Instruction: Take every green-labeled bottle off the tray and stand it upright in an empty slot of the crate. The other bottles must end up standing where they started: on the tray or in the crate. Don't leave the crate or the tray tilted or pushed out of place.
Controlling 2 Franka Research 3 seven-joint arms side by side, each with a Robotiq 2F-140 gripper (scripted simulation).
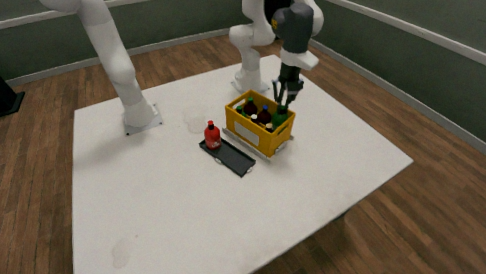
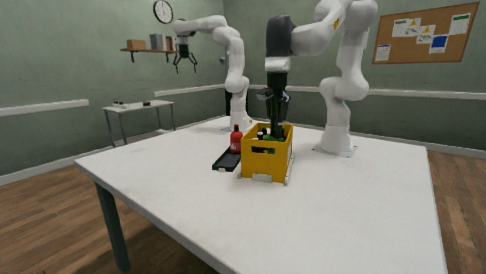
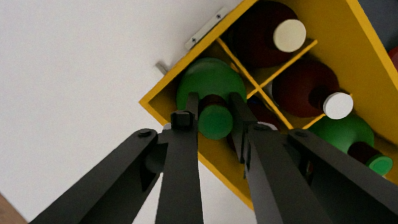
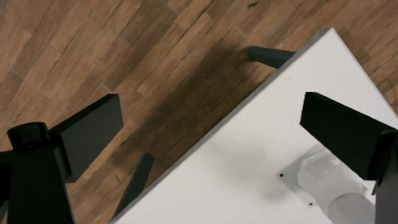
Note:
The pictures show: the left gripper, the right gripper and a yellow crate.
The left gripper is seen too in image 3.

